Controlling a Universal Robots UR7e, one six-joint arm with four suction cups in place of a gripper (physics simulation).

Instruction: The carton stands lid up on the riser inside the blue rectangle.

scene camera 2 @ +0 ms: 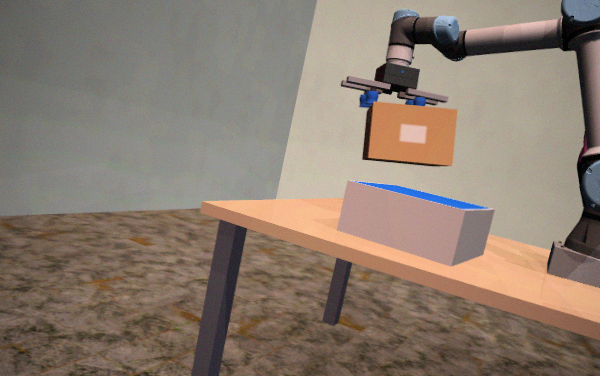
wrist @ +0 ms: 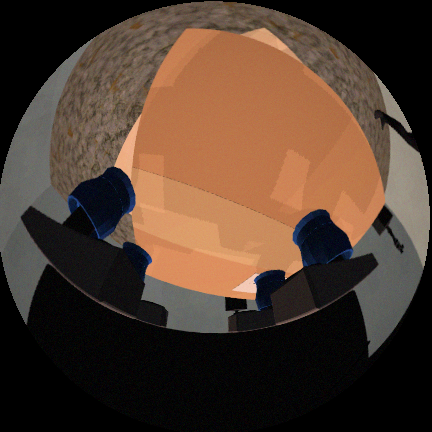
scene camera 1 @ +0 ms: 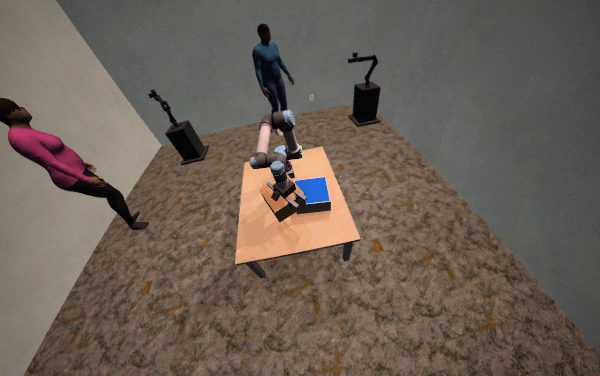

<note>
My suction head [wrist: 106,198] holds a brown carton [scene camera 2: 398,133]; nothing else touches it.
The brown carton is seen too in the wrist view [wrist: 237,140] and in scene camera 1 [scene camera 1: 280,208].
</note>
